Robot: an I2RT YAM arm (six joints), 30 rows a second.
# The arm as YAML. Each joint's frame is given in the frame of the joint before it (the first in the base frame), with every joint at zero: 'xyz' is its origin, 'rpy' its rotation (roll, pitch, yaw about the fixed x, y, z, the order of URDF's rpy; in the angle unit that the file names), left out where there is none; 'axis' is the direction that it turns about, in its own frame. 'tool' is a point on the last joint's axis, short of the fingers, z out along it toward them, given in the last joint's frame.
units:
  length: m
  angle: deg
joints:
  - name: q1
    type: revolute
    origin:
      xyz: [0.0, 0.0, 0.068]
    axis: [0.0, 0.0, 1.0]
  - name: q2
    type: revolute
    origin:
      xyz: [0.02, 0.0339, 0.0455]
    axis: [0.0, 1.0, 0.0]
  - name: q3
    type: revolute
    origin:
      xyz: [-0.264, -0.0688, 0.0]
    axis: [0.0, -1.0, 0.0]
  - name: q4
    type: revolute
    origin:
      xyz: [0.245, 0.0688, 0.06]
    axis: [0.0, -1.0, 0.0]
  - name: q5
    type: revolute
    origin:
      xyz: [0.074, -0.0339, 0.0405]
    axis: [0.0, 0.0, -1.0]
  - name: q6
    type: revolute
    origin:
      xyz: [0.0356, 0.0, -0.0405]
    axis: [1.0, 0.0, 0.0]
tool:
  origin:
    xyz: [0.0, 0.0, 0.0]
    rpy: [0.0, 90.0, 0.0]
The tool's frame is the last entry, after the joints.
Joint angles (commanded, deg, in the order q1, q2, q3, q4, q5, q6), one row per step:
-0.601 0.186 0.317 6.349 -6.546 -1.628
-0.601 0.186 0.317 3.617 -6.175 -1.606
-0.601 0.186 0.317 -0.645 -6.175 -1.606
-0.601 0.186 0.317 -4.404 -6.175 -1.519
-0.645 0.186 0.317 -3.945 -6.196 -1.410
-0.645 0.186 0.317 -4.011 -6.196 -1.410
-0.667 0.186 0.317 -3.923 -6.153 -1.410
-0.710 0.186 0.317 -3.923 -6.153 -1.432
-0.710 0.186 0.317 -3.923 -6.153 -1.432
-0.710 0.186 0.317 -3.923 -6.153 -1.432
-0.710 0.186 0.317 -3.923 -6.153 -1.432
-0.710 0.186 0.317 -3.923 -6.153 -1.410
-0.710 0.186 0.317 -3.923 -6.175 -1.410
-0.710 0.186 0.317 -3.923 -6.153 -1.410
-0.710 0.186 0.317 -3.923 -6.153 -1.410
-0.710 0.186 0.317 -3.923 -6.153 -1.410
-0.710 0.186 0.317 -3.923 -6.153 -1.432
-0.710 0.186 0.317 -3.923 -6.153 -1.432
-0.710 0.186 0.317 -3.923 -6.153 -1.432
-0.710 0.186 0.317 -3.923 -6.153 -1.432
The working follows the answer.
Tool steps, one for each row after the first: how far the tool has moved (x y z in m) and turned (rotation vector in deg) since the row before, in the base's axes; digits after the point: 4 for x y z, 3 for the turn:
0.0005 -0.0002 -0.0052 0.084 2.734 -0.368
0.0002 0.0000 -0.0081 0.045 4.262 0.000
-0.0003 0.0000 -0.0072 0.126 3.767 -0.004
0.0001 -0.0001 0.0009 0.105 -0.448 -0.031
0.0000 0.0000 -0.0001 0.001 0.066 0.000
0.0000 -0.0001 0.0002 -0.004 -0.088 -0.065
0.0000 -0.0001 0.0000 -0.022 -0.002 -0.042
0.0000 0.0000 0.0000 0.000 0.000 0.000
0.0000 0.0000 0.0000 0.000 0.000 0.000
0.0000 0.0000 0.0000 0.000 0.000 0.000
0.0000 0.0000 0.0000 0.022 0.002 -0.001
0.0000 0.0000 0.0000 0.001 0.000 0.022
0.0000 0.0000 0.0000 -0.001 0.000 -0.022
0.0000 0.0000 0.0000 0.000 0.000 0.000
0.0000 0.0000 0.0000 0.000 0.000 0.000
0.0000 0.0000 0.0000 -0.022 -0.002 0.001
0.0000 0.0000 0.0000 0.000 0.000 0.000
0.0000 0.0000 0.0000 0.000 0.000 0.000
0.0000 0.0000 0.0000 0.000 0.000 0.000

Tool pose at each row, in the base's axes (x y z in m, rotation vector in deg; rounded; the steps above come from the unrounded poses):
0.1096 0.0029 0.1873 -6.089 83.352 2.952
0.1101 0.0027 0.1821 -5.716 86.096 2.874
0.1103 0.0027 0.1739 -5.625 90.351 3.150
0.1100 0.0027 0.1668 -5.467 94.109 3.461
0.1100 0.0026 0.1676 -5.369 93.658 3.498
0.1100 0.0026 0.1675 -5.368 93.724 3.503
0.1101 0.0025 0.1677 -5.319 93.638 3.445
0.1101 0.0025 0.1677 -5.302 93.639 3.395
0.1101 0.0025 0.1677 -5.302 93.639 3.395
0.1101 0.0025 0.1677 -5.302 93.639 3.395
0.1101 0.0025 0.1677 -5.302 93.639 3.395
0.1101 0.0025 0.1677 -5.284 93.640 3.412
0.1101 0.0025 0.1677 -5.301 93.639 3.430
0.1101 0.0025 0.1677 -5.284 93.640 3.412
0.1101 0.0025 0.1677 -5.284 93.640 3.412
0.1101 0.0025 0.1677 -5.284 93.640 3.412
0.1101 0.0025 0.1677 -5.302 93.639 3.395
0.1101 0.0025 0.1677 -5.302 93.639 3.395
0.1101 0.0025 0.1677 -5.302 93.639 3.395
0.1101 0.0025 0.1677 -5.302 93.639 3.395

